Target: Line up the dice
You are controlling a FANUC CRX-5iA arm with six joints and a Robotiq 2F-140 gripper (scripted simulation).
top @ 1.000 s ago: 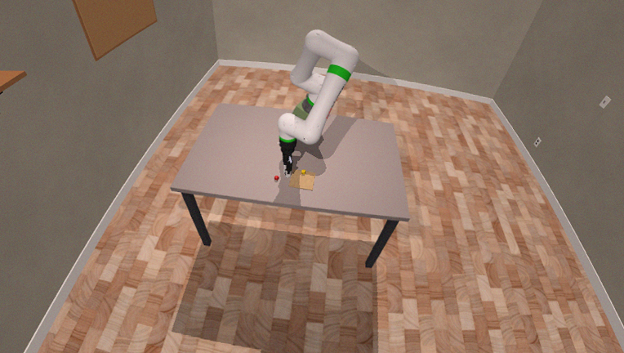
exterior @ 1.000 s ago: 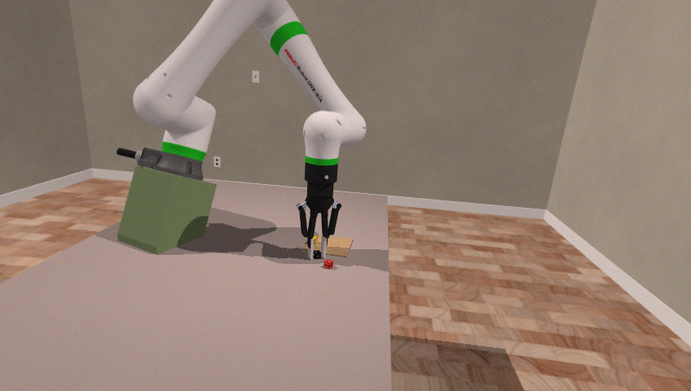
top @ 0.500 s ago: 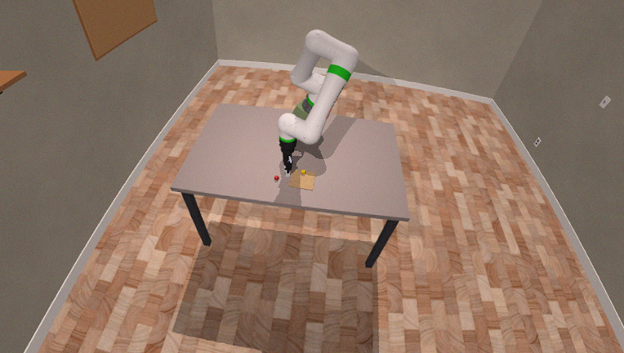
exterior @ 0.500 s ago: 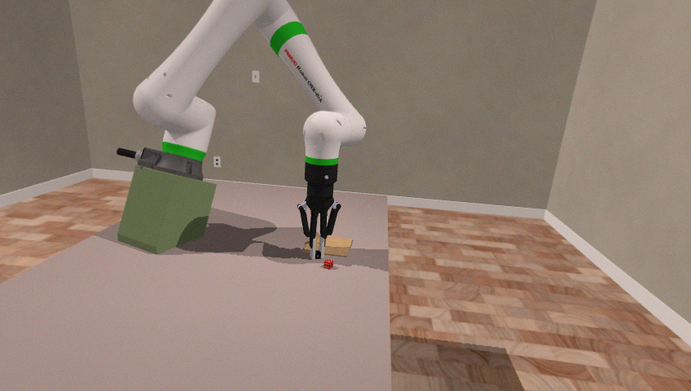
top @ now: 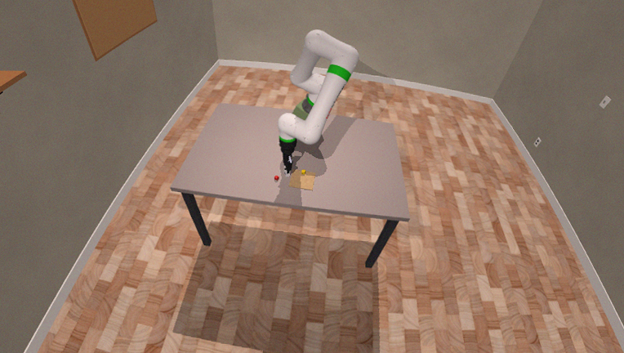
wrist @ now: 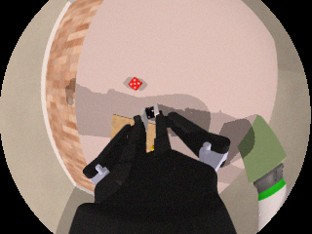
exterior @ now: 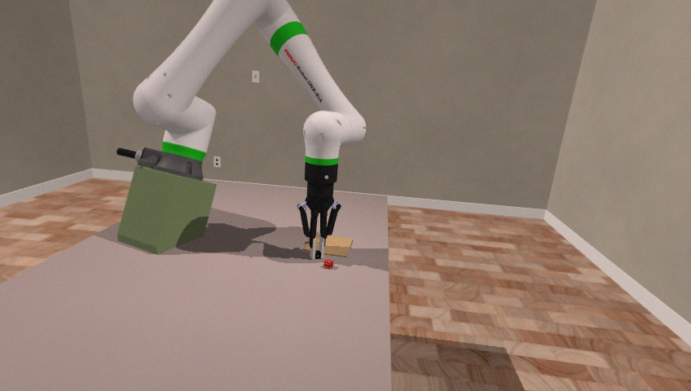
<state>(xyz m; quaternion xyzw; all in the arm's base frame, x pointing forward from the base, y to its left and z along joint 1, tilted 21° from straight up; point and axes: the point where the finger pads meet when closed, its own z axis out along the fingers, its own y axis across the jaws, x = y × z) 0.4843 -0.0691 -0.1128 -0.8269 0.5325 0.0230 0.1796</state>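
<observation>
Now: the tan mat 20 mm ahead of my hand, 100 mm to the left of it and 30 mm below it. The rest, counted from my hand: yellow die (30 mm behind, 100 mm to the left, 20 mm below); red die (40 mm ahead, 60 mm to the right, 20 mm below); black die (20 mm below).
</observation>
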